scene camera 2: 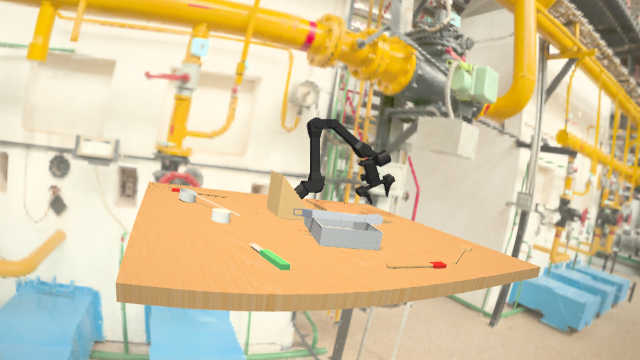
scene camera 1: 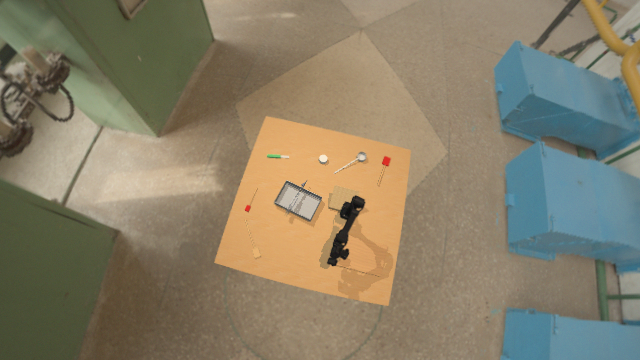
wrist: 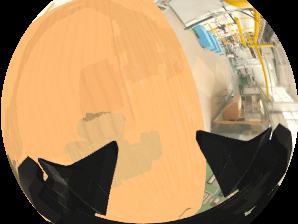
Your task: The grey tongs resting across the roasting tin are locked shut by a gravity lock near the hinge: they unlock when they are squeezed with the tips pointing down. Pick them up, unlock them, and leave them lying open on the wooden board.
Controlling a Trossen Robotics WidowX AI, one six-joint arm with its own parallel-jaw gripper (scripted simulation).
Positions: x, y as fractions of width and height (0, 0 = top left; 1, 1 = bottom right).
Note:
The gripper (wrist: 0.53, 0.63) is open, with nothing in its grasp. Also in view: a grey roasting tin (scene camera 2: 0.54, 0.65) and a wooden board (scene camera 1: 0.57, 0.71).
The grey roasting tin shows as well in scene camera 1 (scene camera 1: 0.48, 0.57). The wooden board shows as well in the wrist view (wrist: 0.24, 0.42).

